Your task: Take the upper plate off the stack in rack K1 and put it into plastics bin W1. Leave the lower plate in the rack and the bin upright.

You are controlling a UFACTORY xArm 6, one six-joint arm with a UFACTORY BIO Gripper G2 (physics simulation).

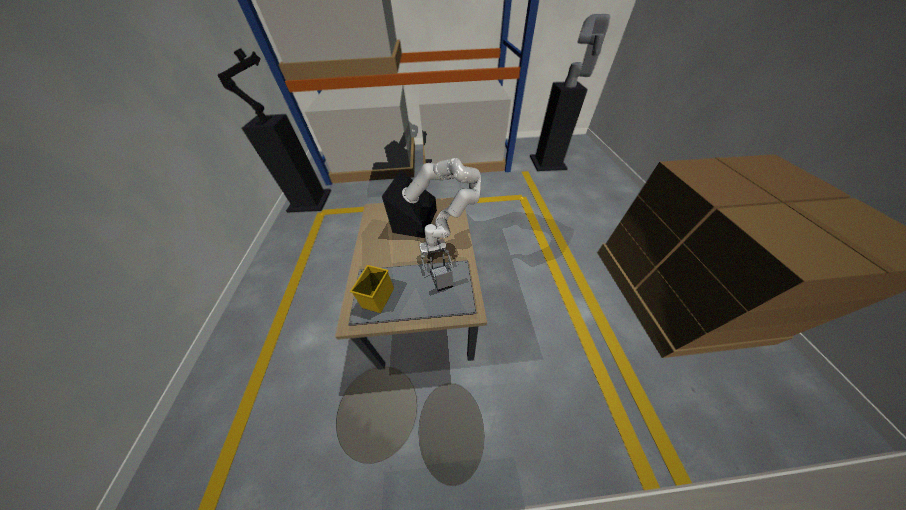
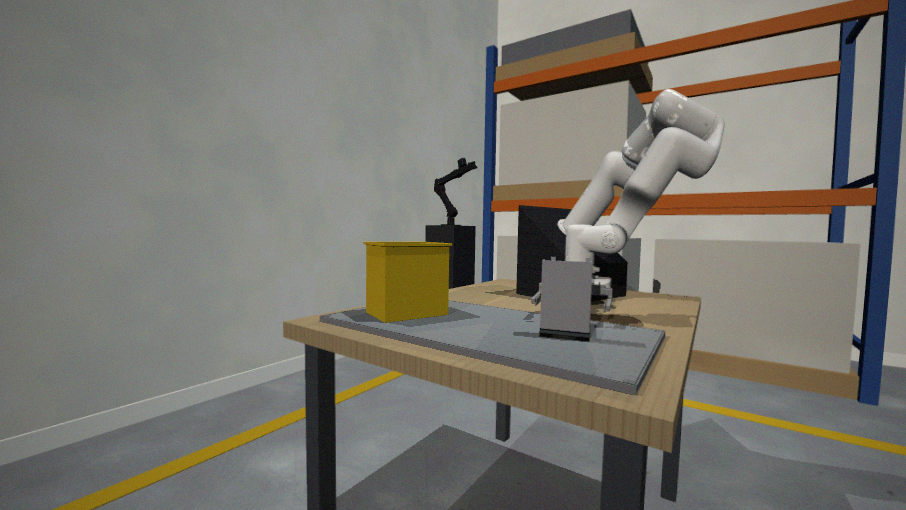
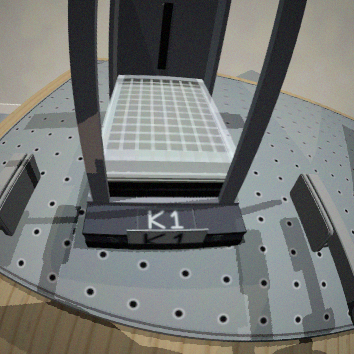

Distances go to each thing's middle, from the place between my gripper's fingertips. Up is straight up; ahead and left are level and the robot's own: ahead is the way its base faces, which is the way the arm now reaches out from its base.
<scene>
I see my gripper 6 cm short of the clear plate [image 3: 156,128] and 2 cm to the right of it. Also, from my hand: dark gridded plate [image 3: 116,188] (6 cm ahead, 2 cm to the left, 2 cm below); yellow plastics bin W1 [image 2: 404,280] (35 cm to the right, 17 cm ahead, 5 cm above).
</scene>
